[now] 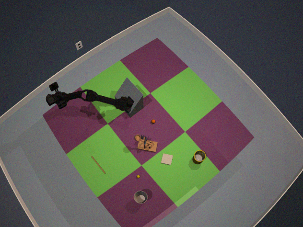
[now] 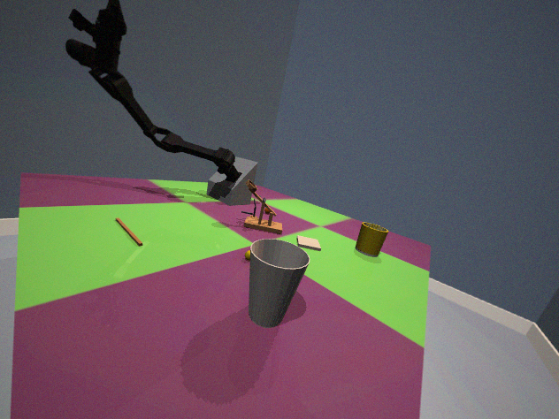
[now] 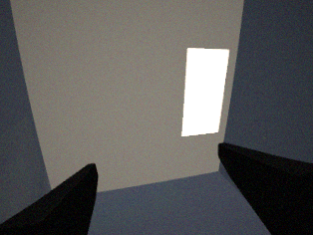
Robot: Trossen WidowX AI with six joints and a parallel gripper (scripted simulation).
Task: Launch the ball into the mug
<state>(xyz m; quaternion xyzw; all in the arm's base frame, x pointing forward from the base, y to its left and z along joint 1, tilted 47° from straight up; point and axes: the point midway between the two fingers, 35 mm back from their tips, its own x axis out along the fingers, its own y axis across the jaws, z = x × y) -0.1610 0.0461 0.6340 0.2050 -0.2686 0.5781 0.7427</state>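
Now: the wooden catapult 550 mm below my gripper tip, 460 mm ahead of it and 310 mm to the left of it. From my gripper tip the other things lie so: thin wooden stick 620 mm below, 360 mm ahead, 60 mm to the right; then small yellow ball 630 mm ahead, 610 mm below, 100 mm to the left; then orange ball 610 mm below, 490 mm to the left, 380 mm ahead.
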